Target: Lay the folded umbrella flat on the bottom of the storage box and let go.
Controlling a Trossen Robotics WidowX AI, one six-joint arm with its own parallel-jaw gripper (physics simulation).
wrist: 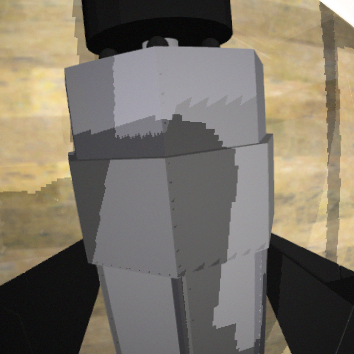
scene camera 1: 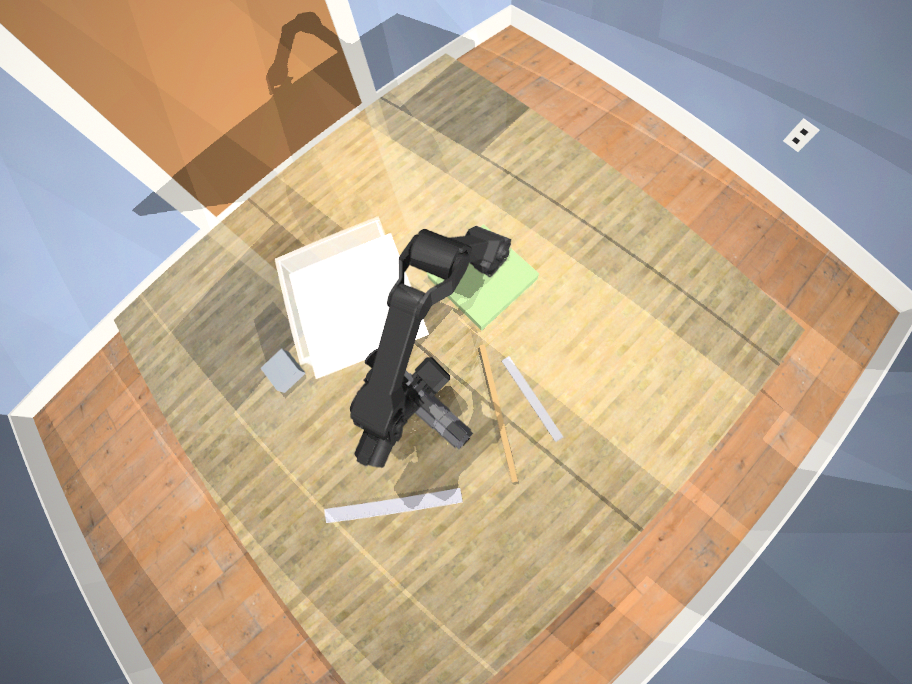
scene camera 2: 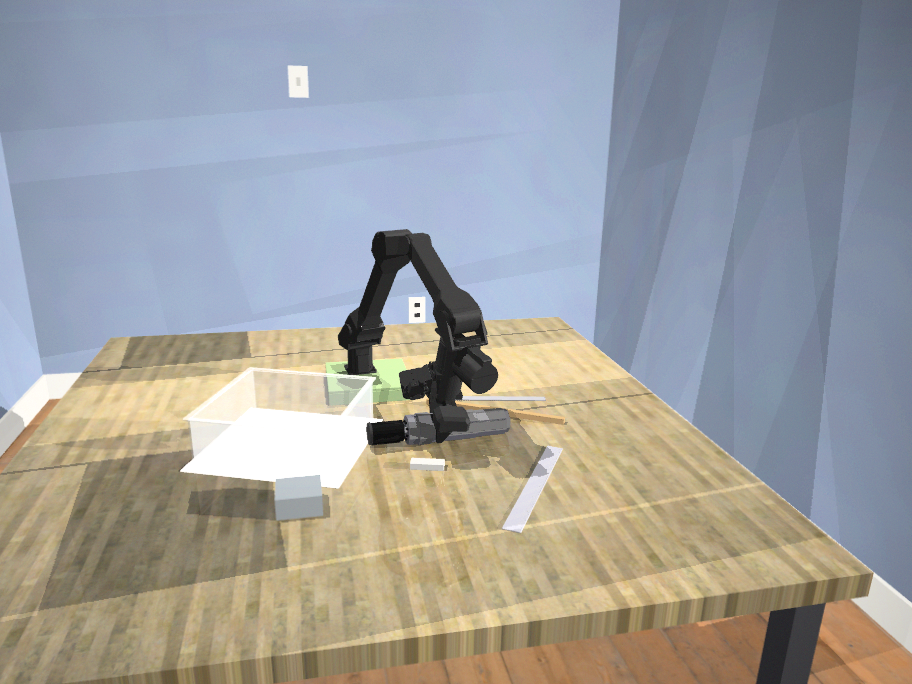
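Seen in the pictures: gripper, between the fingertips: (wrist: 179, 243) (scene camera 1: 417, 395) (scene camera 2: 435, 432); arm's base, origin of its link: (scene camera 1: 488, 260) (scene camera 2: 360, 369).
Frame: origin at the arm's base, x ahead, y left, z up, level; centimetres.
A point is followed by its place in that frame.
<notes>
The folded umbrella (scene camera 1: 447, 424) @[x 34.2, y 17.2, z 1.9 cm] (scene camera 2: 489, 421) @[x 36.6, y 17.7, z 0.6 cm] (wrist: 170, 205) @[x 34.8, y 4.8, z 2.7 cm], grey with a black handle, lies flat on the table beside the storage box. My gripper (scene camera 2: 450, 421) (wrist: 179, 243) @[x 33.9, y 7.8, z -1.7 cm] is shut on the umbrella's grey body, with a black finger against each side in the wrist view. In scene camera 1 the arm hides the fingertips and the handle's middle. The storage box (scene camera 1: 331, 246) @[x 21.1, y -30.3, z 3.7 cm] (scene camera 2: 313, 386) @[x 16.8, y -13.0, z 3.7 cm] is translucent and open-topped. A flat white panel (scene camera 1: 338, 309) @[x 30.9, y -21.1, z -2.9 cm] (scene camera 2: 287, 445) overlaps its inside and hides much of the box; I cannot tell how it rests.
A grey block (scene camera 1: 282, 371) @[x 50.1, y -19.3, z 0.3 cm] (scene camera 2: 298, 497) @[x 53.5, y -20.7, z 0.3 cm] stands near the box. A small white block (scene camera 2: 427, 464) @[x 44.8, y 2.8, z -2.2 cm] lies near the umbrella. One pale strip (scene camera 1: 394, 505) @[x 54.7, y 19.3, z -3.1 cm] (scene camera 2: 534, 489) @[x 56.9, y 18.0, z -3.1 cm], another pale strip (scene camera 1: 531, 397) @[x 18.3, y 26.9, z -3.1 cm] and a wooden stick (scene camera 1: 497, 412) @[x 25.5, y 23.3, z -2.1 cm] lie around it. The arm's base stands by a green slab (scene camera 1: 508, 290) @[x 3.0, y 8.3, z 0.0 cm] (scene camera 2: 390, 379) @[x 8.2, y 5.1, z 0.0 cm].
</notes>
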